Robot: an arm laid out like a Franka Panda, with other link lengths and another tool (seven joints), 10 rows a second.
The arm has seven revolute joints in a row. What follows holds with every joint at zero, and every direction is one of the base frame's. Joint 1 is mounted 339.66 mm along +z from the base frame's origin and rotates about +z. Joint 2 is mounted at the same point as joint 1 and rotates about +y. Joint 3 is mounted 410.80 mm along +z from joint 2 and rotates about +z. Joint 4 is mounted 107.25 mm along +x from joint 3 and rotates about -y. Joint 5 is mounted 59.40 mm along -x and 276.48 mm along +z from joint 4 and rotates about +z. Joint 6 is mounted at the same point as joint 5 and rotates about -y. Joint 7 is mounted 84.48 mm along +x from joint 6 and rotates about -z. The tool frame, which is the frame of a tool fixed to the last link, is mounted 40.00 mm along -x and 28.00 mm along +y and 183.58 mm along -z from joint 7; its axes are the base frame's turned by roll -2.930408, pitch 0.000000 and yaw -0.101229 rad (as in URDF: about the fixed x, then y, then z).
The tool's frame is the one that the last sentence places.
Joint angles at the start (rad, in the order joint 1, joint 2, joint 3, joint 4, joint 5, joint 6, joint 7):
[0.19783 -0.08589 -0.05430 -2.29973 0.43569 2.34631 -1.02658]
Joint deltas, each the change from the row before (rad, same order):
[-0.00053 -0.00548 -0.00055 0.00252 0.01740 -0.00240 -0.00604]
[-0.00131 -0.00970 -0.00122 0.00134 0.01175 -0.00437 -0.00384]
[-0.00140 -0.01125 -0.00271 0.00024 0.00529 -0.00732 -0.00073]
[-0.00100 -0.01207 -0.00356 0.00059 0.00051 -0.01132 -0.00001]
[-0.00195 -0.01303 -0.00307 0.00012 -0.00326 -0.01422 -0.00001]
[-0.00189 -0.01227 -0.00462 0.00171 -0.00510 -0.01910 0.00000]
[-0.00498 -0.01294 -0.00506 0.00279 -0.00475 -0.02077 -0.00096]
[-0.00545 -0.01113 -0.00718 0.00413 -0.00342 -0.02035 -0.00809]
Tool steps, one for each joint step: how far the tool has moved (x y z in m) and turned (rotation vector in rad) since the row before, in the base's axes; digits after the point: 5 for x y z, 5 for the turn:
[-0.00018 0.00117 0.00314 0.01481 -0.00560 -0.00499]
[-0.00133 0.00006 0.00424 0.01165 -0.00674 -0.00430]
[-0.00232 -0.00103 0.00422 0.00766 -0.00414 -0.00376]
[-0.00306 -0.00149 0.00430 0.00479 -0.00193 -0.00053]
[-0.00387 -0.00196 0.00422 0.00216 -0.00020 0.00227]
[-0.00413 -0.00244 0.00410 0.00151 0.00328 0.00364]
[-0.00404 -0.00367 0.00457 0.00216 0.00279 0.00141]
[-0.00315 -0.00475 0.00425 0.00237 0.00041 0.00451]

